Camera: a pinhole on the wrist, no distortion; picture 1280 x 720 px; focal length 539.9 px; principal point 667.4 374.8 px. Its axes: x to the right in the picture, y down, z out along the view. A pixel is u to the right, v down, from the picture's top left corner.
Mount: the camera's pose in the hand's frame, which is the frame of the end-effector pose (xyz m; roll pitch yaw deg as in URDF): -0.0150 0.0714 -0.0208 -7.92 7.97 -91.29
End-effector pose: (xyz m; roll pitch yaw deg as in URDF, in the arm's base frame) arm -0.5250 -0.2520 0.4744 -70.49 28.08 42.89
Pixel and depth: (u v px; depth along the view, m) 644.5 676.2 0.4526
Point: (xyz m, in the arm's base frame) -0.5536 0.2368 0.4284
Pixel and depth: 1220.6 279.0 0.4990
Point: -0.4923 0.0756 1.0369
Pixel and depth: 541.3 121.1 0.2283
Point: -0.7524 -0.1314 0.5059
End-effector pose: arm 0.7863 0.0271 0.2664 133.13 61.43 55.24
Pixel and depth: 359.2 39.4 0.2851
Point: 1.0034 -0.2827 0.3642
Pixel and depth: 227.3 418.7 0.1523
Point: 0.9893 -0.0722 0.2616
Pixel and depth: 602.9 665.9 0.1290
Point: 0.8945 -0.0249 0.1952
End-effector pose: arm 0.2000 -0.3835 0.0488 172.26 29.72 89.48
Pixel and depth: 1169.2 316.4 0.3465
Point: -0.0572 -0.5492 -0.2201
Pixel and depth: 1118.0 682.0 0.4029
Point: -0.0755 -0.3231 -0.3720
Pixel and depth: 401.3 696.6 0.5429
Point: 0.5256 -0.2830 -0.5459
